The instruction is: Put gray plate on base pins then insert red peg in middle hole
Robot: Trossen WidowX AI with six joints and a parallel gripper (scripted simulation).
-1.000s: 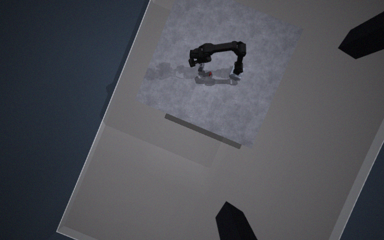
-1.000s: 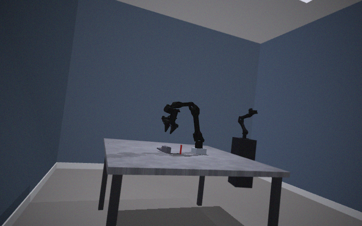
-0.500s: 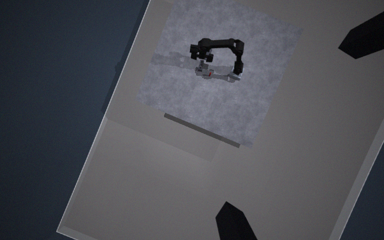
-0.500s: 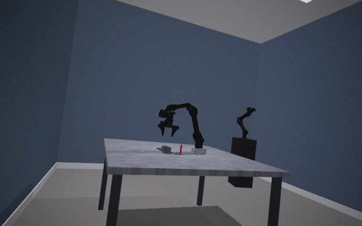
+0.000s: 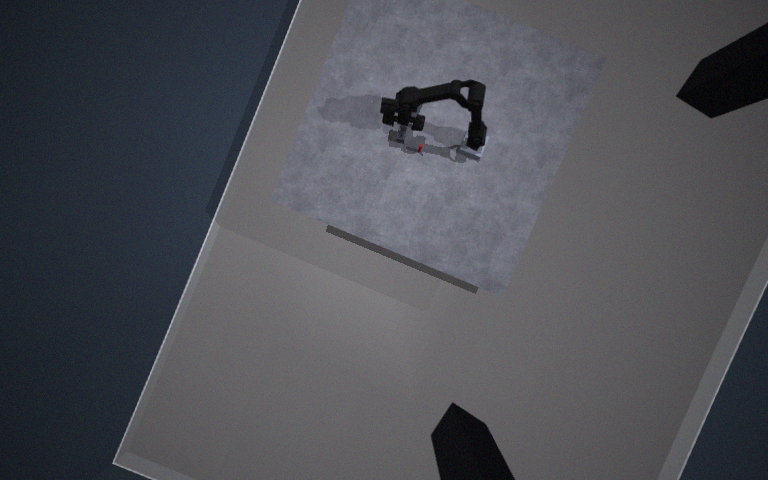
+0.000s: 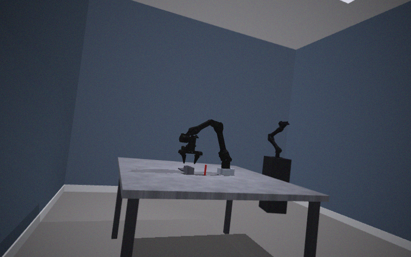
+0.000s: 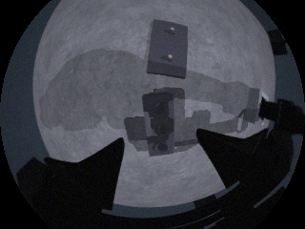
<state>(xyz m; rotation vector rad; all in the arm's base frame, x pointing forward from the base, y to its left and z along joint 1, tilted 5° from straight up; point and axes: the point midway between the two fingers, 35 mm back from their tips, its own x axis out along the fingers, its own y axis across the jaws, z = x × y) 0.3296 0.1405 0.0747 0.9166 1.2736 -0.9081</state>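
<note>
Now: gripper tip 4 cm above the gray plate. Also, from my gripper tip: red peg: 13 cm behind, 3 cm to the left, 3 cm below; then dark base: 14 cm to the right, 6 cm below, 2 cm ahead.
</note>
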